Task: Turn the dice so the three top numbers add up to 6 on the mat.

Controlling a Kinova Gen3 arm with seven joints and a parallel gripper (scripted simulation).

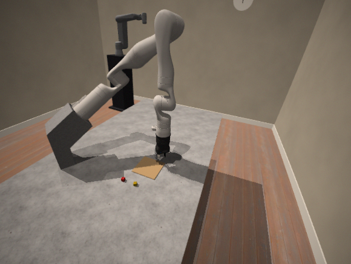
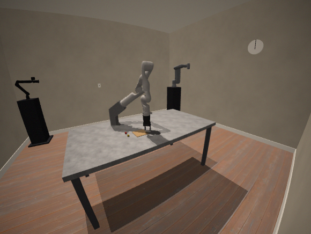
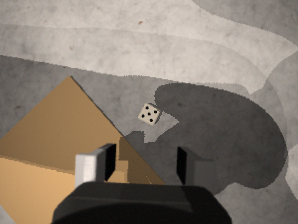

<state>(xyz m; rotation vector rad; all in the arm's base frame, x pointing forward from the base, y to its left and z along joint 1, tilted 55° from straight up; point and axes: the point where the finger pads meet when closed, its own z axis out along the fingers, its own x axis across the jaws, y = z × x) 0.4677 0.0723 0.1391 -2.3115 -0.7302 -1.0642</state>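
The white die lies 3 cm behind my hand, 2 cm to the left of it and 4 cm below it. Round my hand: tan mat 3 cm behind, 8 cm to the right, 5 cm below; red die 10 cm behind, 22 cm to the right, 4 cm below; yellow die 2 cm behind, 22 cm to the right, 4 cm below.
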